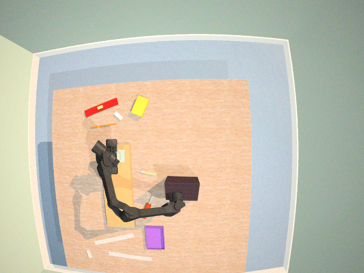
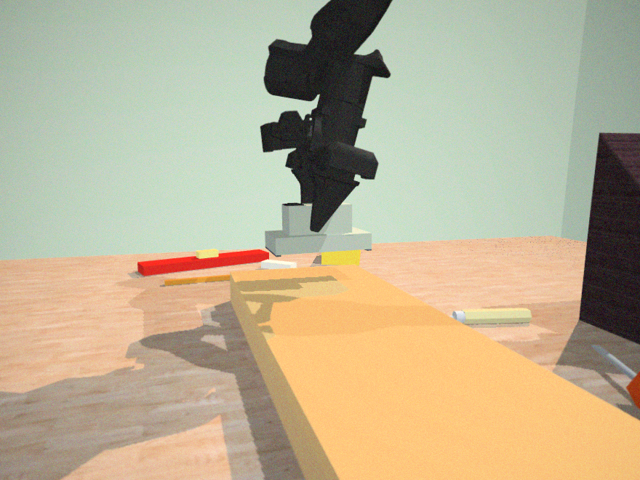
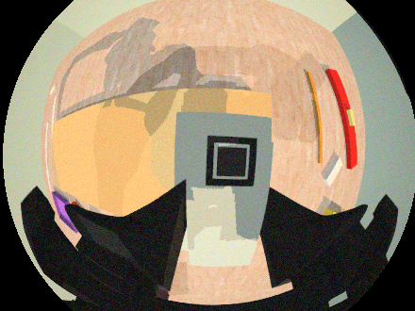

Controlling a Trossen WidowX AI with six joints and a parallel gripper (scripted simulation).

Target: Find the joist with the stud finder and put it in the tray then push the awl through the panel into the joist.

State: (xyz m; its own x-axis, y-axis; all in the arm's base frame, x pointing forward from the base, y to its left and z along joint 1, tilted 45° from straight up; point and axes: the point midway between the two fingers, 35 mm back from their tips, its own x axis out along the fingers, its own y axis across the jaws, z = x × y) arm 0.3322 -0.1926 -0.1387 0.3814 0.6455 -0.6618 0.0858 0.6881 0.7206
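The purple tray lies 55 cm to the left of my gripper tip, 17 cm behind it and 9 cm below it. The rest, counted from my gripper tip: stud finder 2 cm above, 1 cm ahead; then square indicator 3 cm above, 2 cm ahead; then awl 16 cm behind, 12 cm to the left, 10 cm below.
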